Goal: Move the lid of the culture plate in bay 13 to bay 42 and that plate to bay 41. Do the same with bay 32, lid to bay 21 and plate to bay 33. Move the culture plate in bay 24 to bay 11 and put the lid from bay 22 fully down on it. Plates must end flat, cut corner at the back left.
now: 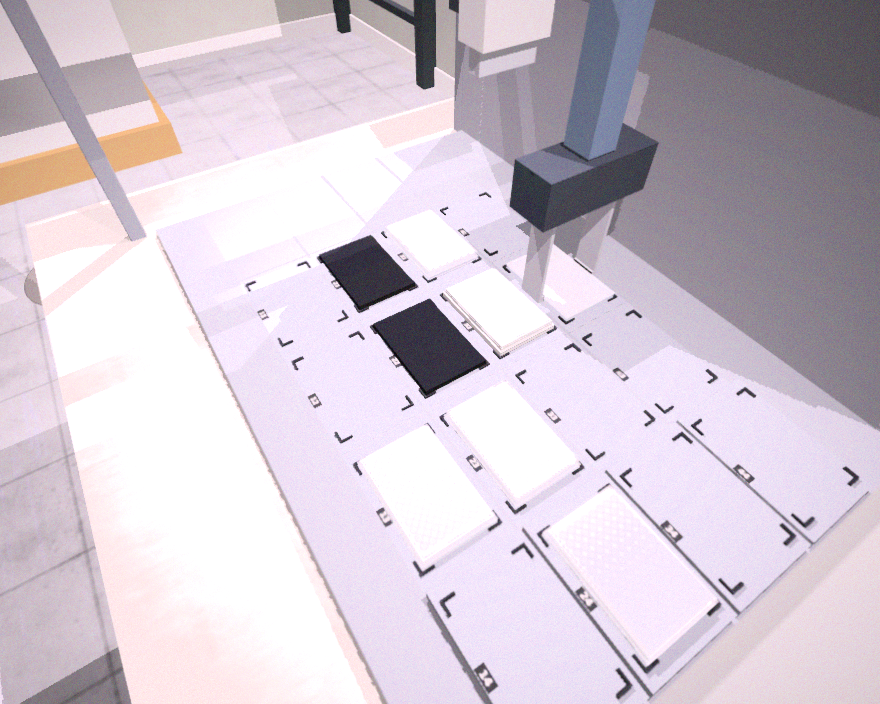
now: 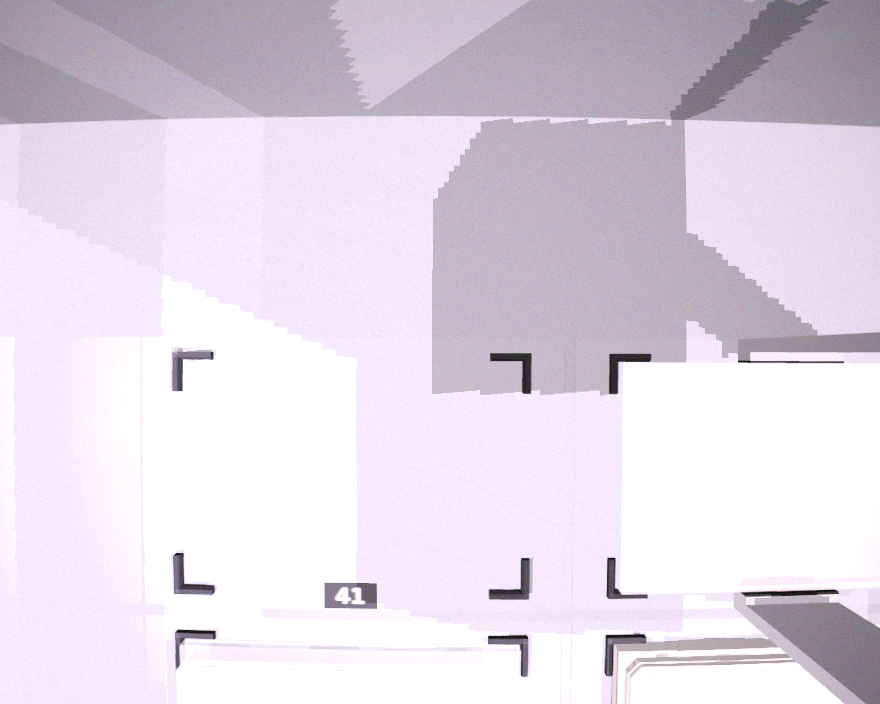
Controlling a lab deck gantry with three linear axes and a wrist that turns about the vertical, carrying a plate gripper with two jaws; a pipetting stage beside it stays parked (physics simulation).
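Frame: origin at the robot's base, x ahead, y left, z up, level; centimetres.
Where they show: gripper, fingertip midpoint: (image 1: 558,282) (image 2: 782,474); robot's base, link origin: (image 1: 248,286).
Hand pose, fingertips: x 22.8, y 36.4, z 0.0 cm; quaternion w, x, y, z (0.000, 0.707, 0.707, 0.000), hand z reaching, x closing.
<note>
Things, the pixels of their top centre, and the offset from my fingertips. "spot": a spot on its surface instead.
- flat white lid, top centre: (image 2: 791,478) (image 1: 559,277) dx +0.0, dy +0.0, dz +0.8 cm
- bay 13, surface spot: (image 1: 425,491) spot: dx +16.9, dy -32.3, dz +1.4 cm
- bay 24, surface spot: (image 1: 631,572) spot: dx +33.4, dy -21.9, dz +2.8 cm
- bay 32, surface spot: (image 2: 733,682) spot: dx -2.3, dy -7.4, dz +1.4 cm
- bay 22, surface spot: (image 1: 429,345) spot: dx +0.7, dy -21.6, dz +0.8 cm
- bay 21, surface spot: (image 1: 366,270) spot: dx -15.9, dy -21.6, dz +0.8 cm
- bay 23, surface spot: (image 1: 513,444) spot: dx +17.4, dy -21.9, dz +1.4 cm
- bay 31, surface spot: (image 2: 352,682) spot: dx -16.2, dy -7.3, dz +1.4 cm
A flat white lid (image 1: 555,277) (image 2: 704,477) lies in bay 42. My gripper (image 1: 564,282) (image 2: 792,477) is low over it, with one jaw against each long side and no gap visible; it looks shut on the lid. White culture plates stand in bay 13 (image 1: 425,491) and bay 24 (image 1: 631,572), well pattern showing faintly. The piece in bay 32 (image 1: 499,304) (image 2: 733,682) has a doubled edge, like a plate with its lid on. Black flat pieces lie in bay 22 (image 1: 429,345) and bay 21 (image 1: 366,270). Bay 41 holds no plate.
White flat pieces also lie in bay 23 (image 1: 513,444) and bay 31 (image 1: 431,242) (image 2: 352,682). Raised black corner marks bound the bays. The parked pipetting stage (image 1: 506,25) stands behind the gripper. A grey post (image 1: 77,121) rises at the left.
</note>
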